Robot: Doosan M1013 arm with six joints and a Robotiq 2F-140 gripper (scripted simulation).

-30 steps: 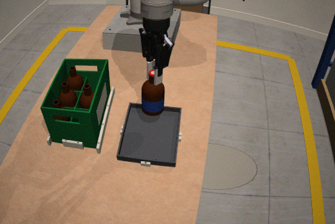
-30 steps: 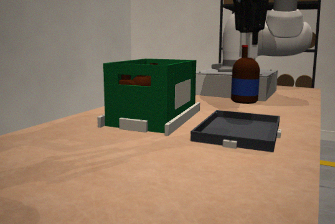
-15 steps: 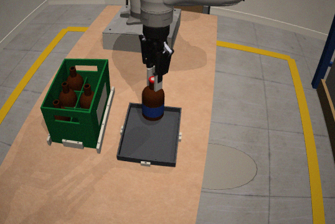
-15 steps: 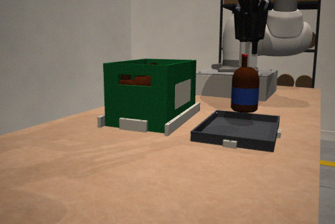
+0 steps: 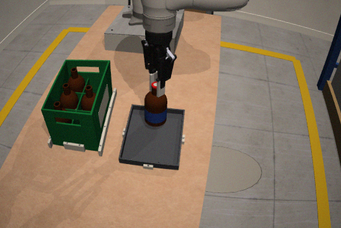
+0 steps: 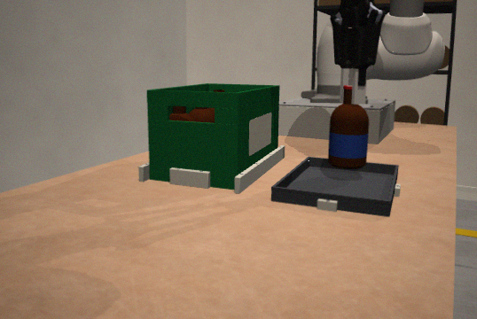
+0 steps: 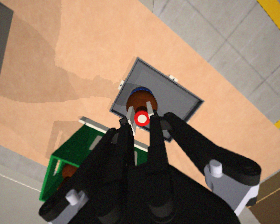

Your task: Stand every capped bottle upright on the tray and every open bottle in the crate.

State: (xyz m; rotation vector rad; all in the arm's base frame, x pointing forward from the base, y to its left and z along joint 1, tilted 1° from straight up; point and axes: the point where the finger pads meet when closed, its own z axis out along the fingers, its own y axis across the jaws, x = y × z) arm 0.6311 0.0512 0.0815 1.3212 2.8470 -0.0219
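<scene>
The bottle is 8 cm below my hand. From my hand the other things lie so: crate (27 cm to the right, 10 cm below, 2 cm behind); dark grey tray (17 cm below, 6 cm ahead, 1 cm to the right).
</scene>
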